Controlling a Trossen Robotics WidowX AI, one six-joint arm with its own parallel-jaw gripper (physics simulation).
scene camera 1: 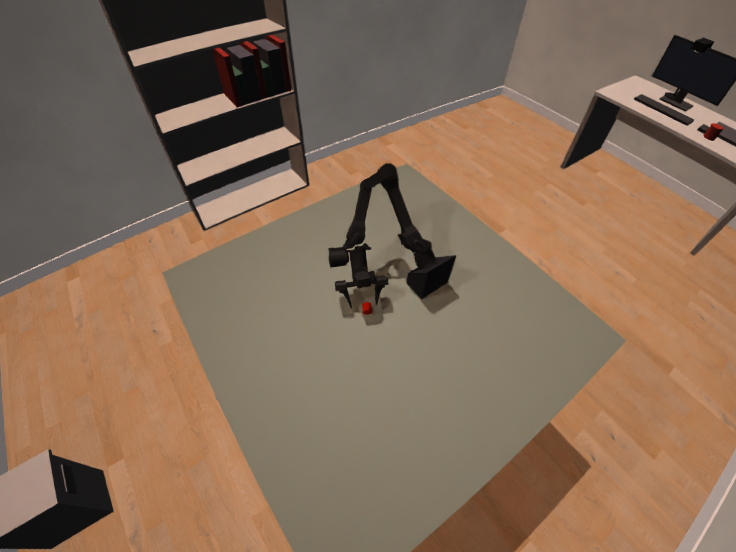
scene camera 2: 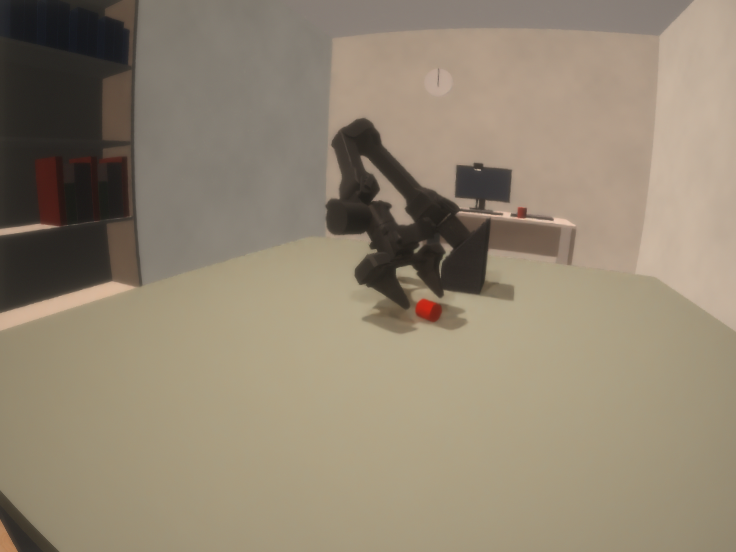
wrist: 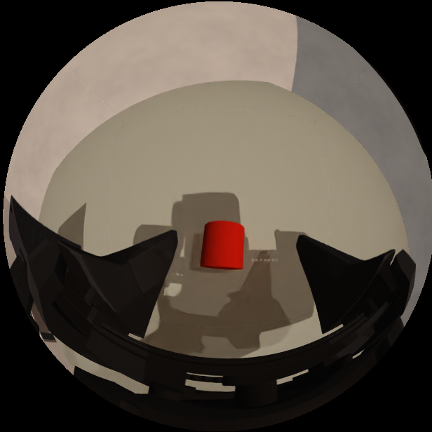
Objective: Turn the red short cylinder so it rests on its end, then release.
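The red short cylinder (scene camera 1: 366, 308) (scene camera 2: 428, 310) (wrist: 223, 245) lies on its side on the grey-green mat (scene camera 1: 404, 415) (scene camera 2: 356, 415). In the wrist view it shows between my fingertips and a little beyond them, somewhat nearer the left finger, touching neither. My gripper (scene camera 1: 364, 306) (scene camera 2: 424, 301) (wrist: 240, 239) is wide open and empty, tilted down toward the mat, with its fingertips low beside the cylinder. The arm's shadow falls around the cylinder.
The arm's black wedge-shaped base (scene camera 1: 432, 278) (scene camera 2: 467, 264) stands on the mat near the gripper. A bookshelf (scene camera 1: 237, 156) stands by the wall beyond the mat. A desk (scene camera 1: 642, 89) with a monitor (scene camera 1: 694, 68) (scene camera 2: 482, 183) is farther off. A dark cabinet (scene camera 1: 86, 487) stands on the wooden floor.
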